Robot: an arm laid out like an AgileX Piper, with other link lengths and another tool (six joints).
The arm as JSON. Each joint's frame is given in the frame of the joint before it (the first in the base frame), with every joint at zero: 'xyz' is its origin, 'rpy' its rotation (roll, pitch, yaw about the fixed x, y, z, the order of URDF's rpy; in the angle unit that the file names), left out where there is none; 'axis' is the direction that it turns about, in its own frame. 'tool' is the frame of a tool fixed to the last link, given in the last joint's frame.
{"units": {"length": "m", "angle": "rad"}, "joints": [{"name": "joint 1", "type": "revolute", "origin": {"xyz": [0.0, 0.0, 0.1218]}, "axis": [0.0, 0.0, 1.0]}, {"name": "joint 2", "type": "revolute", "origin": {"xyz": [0.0, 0.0, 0.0], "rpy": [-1.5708, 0.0, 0.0]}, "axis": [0.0, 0.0, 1.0]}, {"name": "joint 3", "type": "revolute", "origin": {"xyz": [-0.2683, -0.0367, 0.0]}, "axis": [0.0, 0.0, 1.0]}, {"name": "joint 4", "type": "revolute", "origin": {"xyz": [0.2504, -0.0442, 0.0], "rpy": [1.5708, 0.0, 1.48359]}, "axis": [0.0, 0.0, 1.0]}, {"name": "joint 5", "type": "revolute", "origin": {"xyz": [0.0, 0.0, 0.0], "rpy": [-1.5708, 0.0, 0.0]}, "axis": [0.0, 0.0, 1.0]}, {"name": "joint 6", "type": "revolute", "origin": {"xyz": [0.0, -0.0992, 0.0], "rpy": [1.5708, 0.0, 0.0]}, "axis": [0.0, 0.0, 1.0]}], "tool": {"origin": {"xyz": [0.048, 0.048, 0.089], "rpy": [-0.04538, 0.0, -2.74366]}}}
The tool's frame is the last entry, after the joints.
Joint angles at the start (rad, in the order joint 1, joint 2, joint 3, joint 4, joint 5, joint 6):
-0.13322, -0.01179, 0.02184, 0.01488, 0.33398, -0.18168
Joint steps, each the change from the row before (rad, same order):
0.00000, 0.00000, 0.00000, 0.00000, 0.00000, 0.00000
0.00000, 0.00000, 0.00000, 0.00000, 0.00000, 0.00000
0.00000, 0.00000, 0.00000, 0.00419, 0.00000, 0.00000
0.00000, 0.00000, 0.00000, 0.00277, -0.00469, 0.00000
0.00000, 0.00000, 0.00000, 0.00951, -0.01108, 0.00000
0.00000, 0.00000, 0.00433, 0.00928, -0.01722, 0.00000
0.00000, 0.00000, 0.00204, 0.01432, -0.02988, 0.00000
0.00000, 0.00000, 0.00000, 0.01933, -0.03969, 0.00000
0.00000, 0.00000, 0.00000, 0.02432, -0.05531, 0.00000
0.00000, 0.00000, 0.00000, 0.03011, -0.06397, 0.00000
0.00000, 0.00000, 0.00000, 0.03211, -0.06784, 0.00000
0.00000, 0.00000, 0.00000, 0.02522, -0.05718, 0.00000
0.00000, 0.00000, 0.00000, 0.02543, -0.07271, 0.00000
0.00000, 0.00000, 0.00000, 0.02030, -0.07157, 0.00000
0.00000, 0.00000, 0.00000, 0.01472, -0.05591, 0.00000
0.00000, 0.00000, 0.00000, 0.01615, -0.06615, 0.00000
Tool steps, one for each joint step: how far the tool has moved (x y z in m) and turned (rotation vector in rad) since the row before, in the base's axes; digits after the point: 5 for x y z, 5 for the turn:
0.00000, 0.00000, 0.00000, 0.00000, 0.00000, 0.00000
0.00000, 0.00000, 0.00000, 0.00000, 0.00000, 0.00000
0.00005, 0.00047, 0.00017, 0.00414, -0.00055, 0.00032
0.00050, 0.00023, 0.00090, 0.00212, -0.00502, 0.00012
0.00120, 0.00086, 0.00226, 0.00795, -0.01224, 0.00044
0.00153, 0.00072, 0.00150, 0.00751, -0.01400, 0.00008
0.00282, 0.00090, 0.00489, 0.01056, -0.02947, -0.00040
0.00363, 0.00099, 0.00780, 0.01403, -0.04184, -0.00119
0.00451, 0.00075, 0.01100, 0.01705, -0.05788, -0.00304
0.00445, 0.00045, 0.01310, 0.02182, -0.06705, -0.00511
0.00379, -0.00024, 0.01415, 0.02350, -0.07088, -0.00749
0.00243, -0.00088, 0.01197, 0.01814, -0.05926, -0.00806
0.00207, -0.00206, 0.01499, 0.01667, -0.07415, -0.01252
0.00096, -0.00272, 0.01455, 0.01189, -0.07204, -0.01426
0.00001, -0.00245, 0.01128, 0.00826, -0.05591, -0.01217
-0.00082, -0.00321, 0.01320, 0.00863, -0.06575, -0.01547

